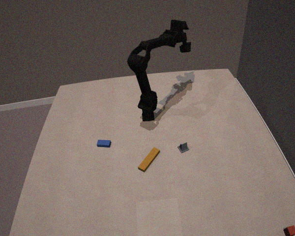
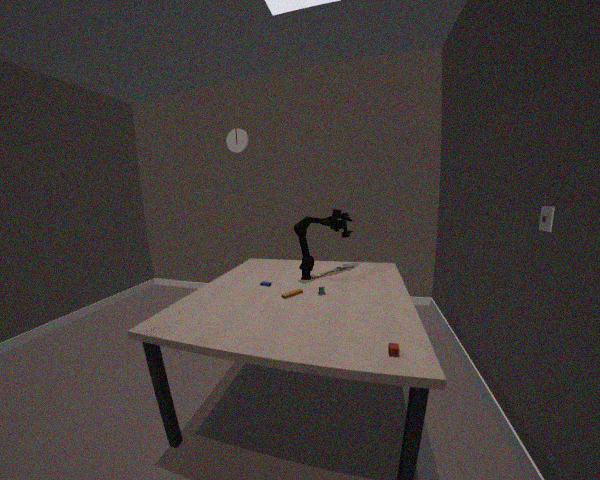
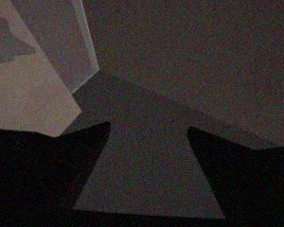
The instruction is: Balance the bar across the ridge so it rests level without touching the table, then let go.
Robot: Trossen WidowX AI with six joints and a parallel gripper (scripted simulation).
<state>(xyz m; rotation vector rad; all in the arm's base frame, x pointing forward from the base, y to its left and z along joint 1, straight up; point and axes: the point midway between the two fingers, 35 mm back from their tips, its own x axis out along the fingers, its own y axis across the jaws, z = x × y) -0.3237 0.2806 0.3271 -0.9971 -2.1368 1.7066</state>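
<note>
Now: gripper tip 640 mm short of the yellow bar, 320 mm to the left of it and 310 mm above it. From my gripper tip the other things lie so: blue oblong block (520 mm ahead, 540 mm to the right, 310 mm below); small red cube (1090 mm ahead, 200 mm to the left, 300 mm below).
</note>
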